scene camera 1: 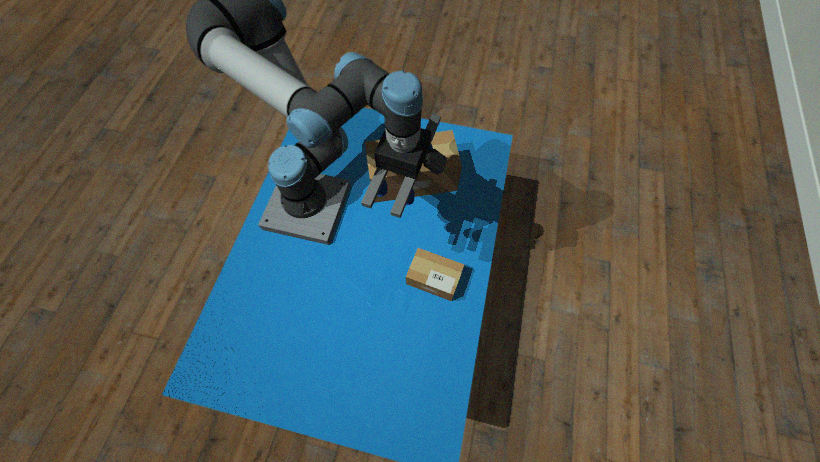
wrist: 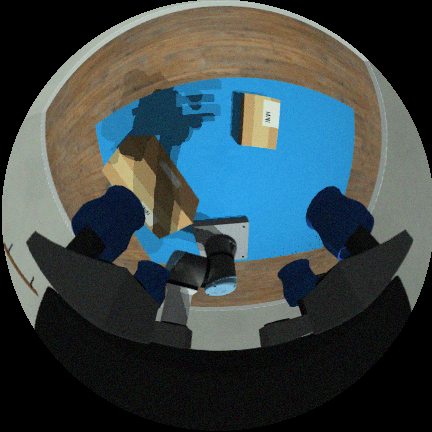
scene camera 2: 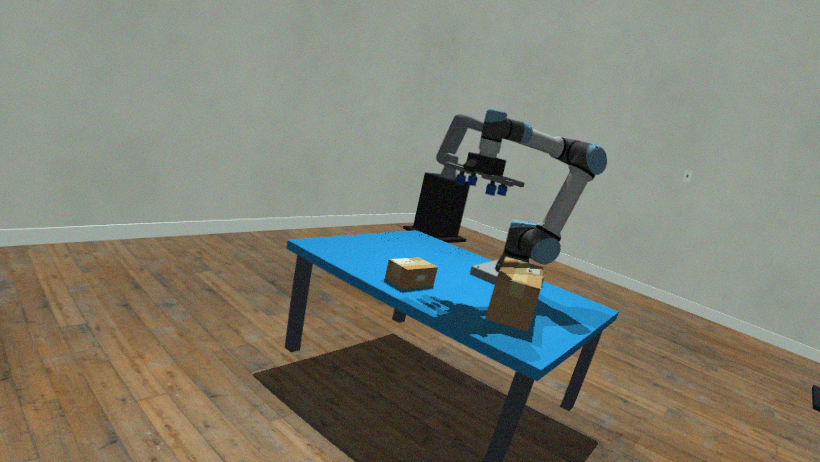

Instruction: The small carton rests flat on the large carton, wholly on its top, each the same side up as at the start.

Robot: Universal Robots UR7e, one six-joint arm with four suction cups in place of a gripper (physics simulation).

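Places are measured from the arm's base along level axes (x back, y right, z up), in centimetres.
Where they show: hand at its tool point: [wrist: 226,250] [scene camera 2: 480,189]; arm's base at its link origin: [scene camera 1: 304,198] [wrist: 220,245].
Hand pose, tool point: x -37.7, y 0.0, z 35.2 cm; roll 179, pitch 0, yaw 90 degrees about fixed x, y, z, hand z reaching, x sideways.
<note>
Each offset is from my tool point to the top centre of the thing. Level surfaces: height alone.
The small carton @[dz -31.5, dx -13.7, dy +11.3 cm] [scene camera 1: 434,274] [scene camera 2: 410,275] [wrist: 261,120] lies flat on the blue table with a white label on its top, apart from the large carton. The large carton @[dz -23.6, dx +5.4, dy -22.3 cm] [scene camera 1: 444,179] [scene camera 2: 513,301] [wrist: 150,185] is taller and stands on the table beside the robot's base, turned at an angle to the small one. Its label is partly hidden by a cup in the wrist view. My gripper [scene camera 1: 404,172] [scene camera 2: 482,183] [wrist: 225,250] hangs high above the table with its blue cups down, touching neither carton and holding nothing. It covers part of the large carton in scene camera 1.
The blue table @[dz -39.0 cm] [scene camera 1: 321,344] [scene camera 2: 344,252] [wrist: 300,175] carries the arm's grey base plate [scene camera 1: 335,195] [scene camera 2: 482,269] [wrist: 237,240] near the large carton. A black stand [scene camera 2: 441,203] is on the floor beyond the table. The arm's shadow falls between and beside the cartons.
</note>
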